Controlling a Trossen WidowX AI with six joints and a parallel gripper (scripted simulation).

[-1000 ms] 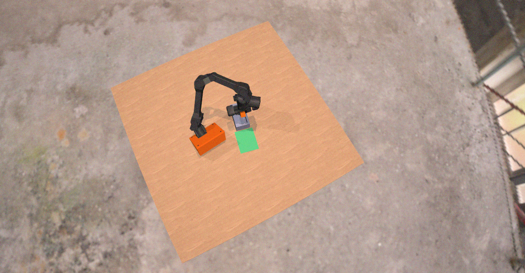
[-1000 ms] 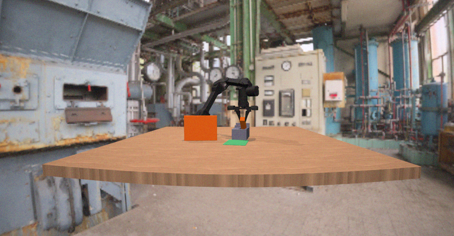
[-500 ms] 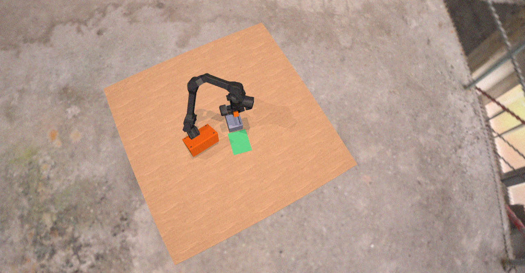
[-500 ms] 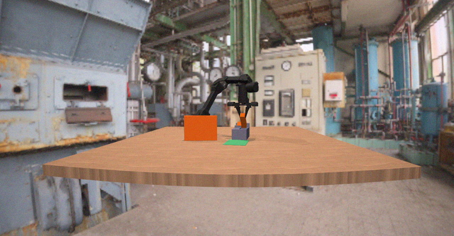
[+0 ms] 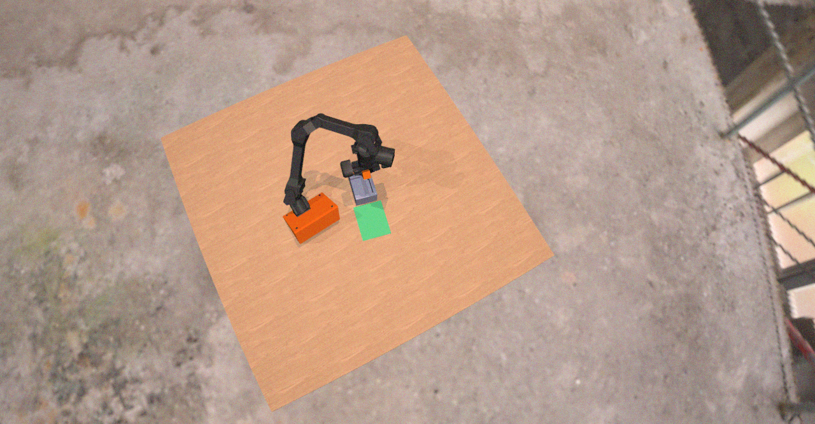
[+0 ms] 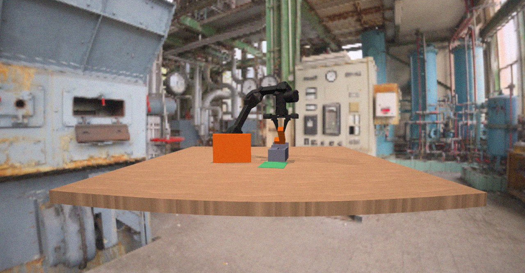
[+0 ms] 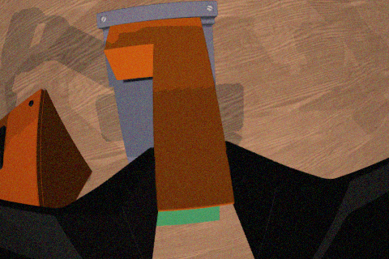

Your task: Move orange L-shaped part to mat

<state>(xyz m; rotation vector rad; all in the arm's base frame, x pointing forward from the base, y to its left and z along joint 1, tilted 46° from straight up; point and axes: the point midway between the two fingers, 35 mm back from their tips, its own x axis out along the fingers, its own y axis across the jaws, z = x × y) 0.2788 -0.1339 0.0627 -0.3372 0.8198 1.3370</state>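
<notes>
Right now the green mat is 6 cm behind my gripper tip, 13 cm to the right of it and 17 cm below it. Round my gripper tip: orange L-shaped part: 3 cm to the left, 3 cm below; then grey tray: 1 cm behind, 1 cm to the left, 16 cm below.
</notes>
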